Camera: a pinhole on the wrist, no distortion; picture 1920 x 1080 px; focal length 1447.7 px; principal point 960.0 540.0 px. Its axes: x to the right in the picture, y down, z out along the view. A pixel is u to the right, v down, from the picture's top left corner.
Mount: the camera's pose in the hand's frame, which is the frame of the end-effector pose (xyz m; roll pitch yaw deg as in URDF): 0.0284 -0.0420 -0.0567 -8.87 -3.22 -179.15
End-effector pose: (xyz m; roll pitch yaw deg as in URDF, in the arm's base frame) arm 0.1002 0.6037 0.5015 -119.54 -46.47 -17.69
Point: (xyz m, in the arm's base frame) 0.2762 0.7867 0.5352
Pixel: 673 421
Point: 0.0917 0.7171 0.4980
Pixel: 1694 683
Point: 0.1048 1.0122 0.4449
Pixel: 1614 1030
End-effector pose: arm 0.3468 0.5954 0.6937 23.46 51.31 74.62
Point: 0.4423 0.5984 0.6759
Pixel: 1003 824
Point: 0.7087 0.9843 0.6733
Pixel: 220 451
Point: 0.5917 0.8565 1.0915
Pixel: 1413 78
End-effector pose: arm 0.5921 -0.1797 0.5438 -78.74 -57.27 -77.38
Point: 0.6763 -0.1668 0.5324
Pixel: outside the picture
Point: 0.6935 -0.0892 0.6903
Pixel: 638 787
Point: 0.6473 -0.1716 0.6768
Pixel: 88 489
